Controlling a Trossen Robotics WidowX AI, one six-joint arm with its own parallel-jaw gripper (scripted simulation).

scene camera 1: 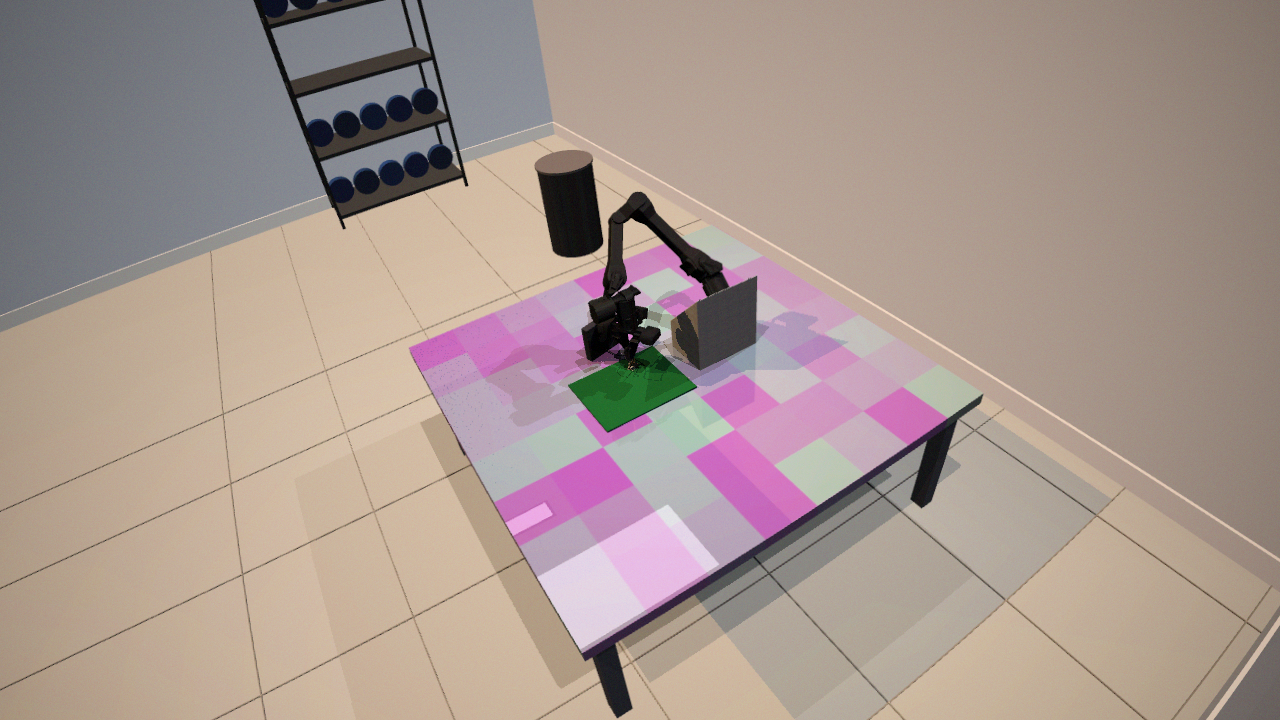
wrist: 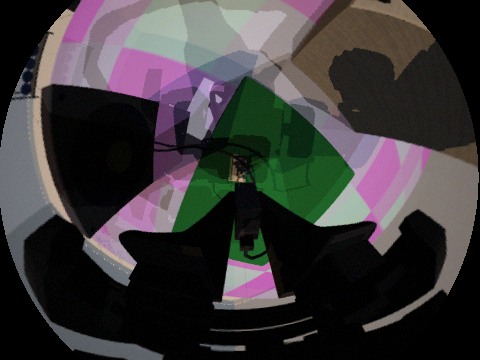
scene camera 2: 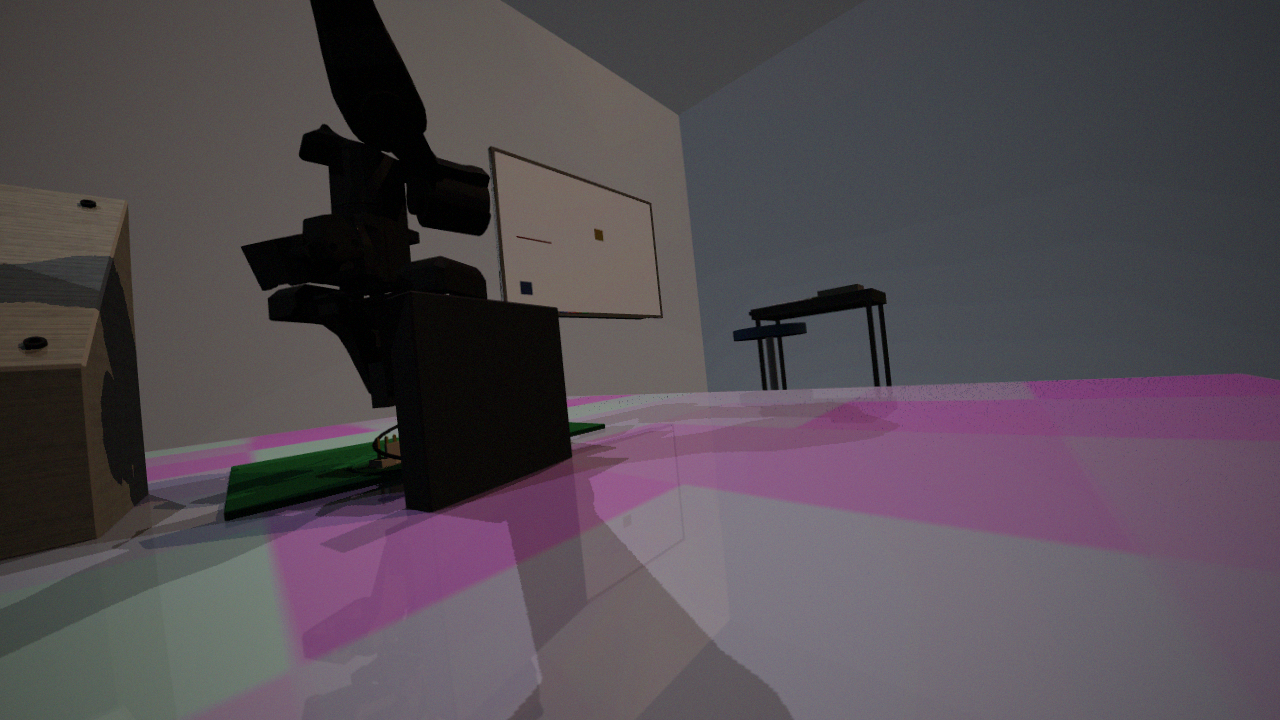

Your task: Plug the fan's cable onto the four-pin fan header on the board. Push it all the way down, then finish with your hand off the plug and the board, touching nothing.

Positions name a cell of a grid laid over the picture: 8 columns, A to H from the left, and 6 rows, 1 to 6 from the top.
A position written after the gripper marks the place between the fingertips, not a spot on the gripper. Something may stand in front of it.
In view: the gripper (scene camera 2: C4), a fan plug (scene camera 2: C4), a black fan (scene camera 2: C4) and a green board (scene camera 2: B5).
The gripper also shows in scene camera 1 (scene camera 1: D3) and in the wrist view (wrist: E4). The fan plug also shows in the wrist view (wrist: E4). The black fan is seen too in scene camera 1 (scene camera 1: D3) and in the wrist view (wrist: B3).
